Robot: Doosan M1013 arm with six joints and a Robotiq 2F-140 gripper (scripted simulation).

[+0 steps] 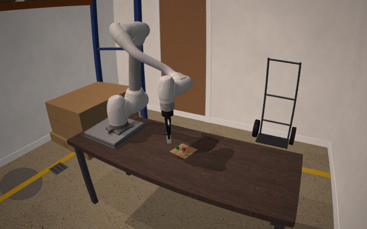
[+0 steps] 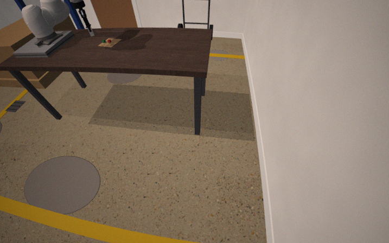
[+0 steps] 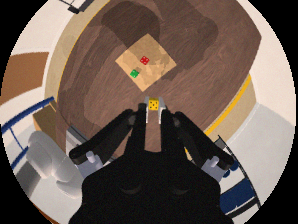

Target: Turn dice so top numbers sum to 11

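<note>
The red die lies 12 cm below my hand, 9 cm to the left of it and 5 cm ahead of it. Also, from my hand: green die (12 cm below, 9 cm to the left); then tan mat (13 cm below, 9 cm to the left, 5 cm ahead); then yellow die (2 cm below).
</note>
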